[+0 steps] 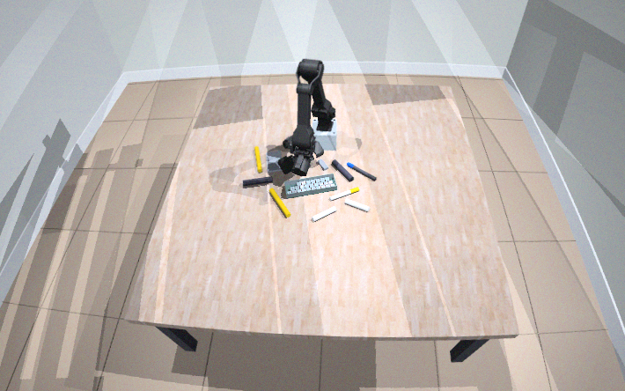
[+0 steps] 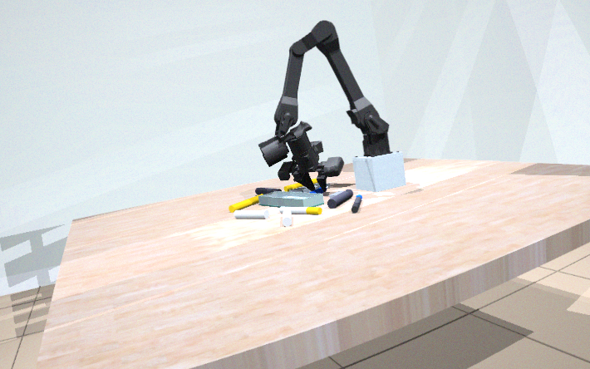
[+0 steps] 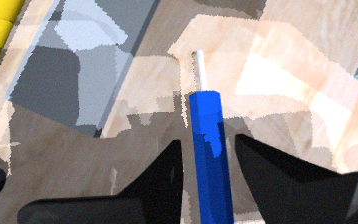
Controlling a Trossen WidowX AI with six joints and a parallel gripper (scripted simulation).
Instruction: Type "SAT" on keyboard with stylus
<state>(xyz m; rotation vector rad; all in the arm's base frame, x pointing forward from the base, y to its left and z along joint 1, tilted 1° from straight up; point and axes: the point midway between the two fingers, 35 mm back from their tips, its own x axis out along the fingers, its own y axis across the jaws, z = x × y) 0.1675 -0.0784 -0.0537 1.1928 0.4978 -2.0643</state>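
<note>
Now: gripper tip 10 mm past the blue stylus and 10 mm to the left of it. Also, from my gripper tip: blue-capped pen 10 mm behind, 250 mm to the left; grey pad 100 mm to the right.
</note>
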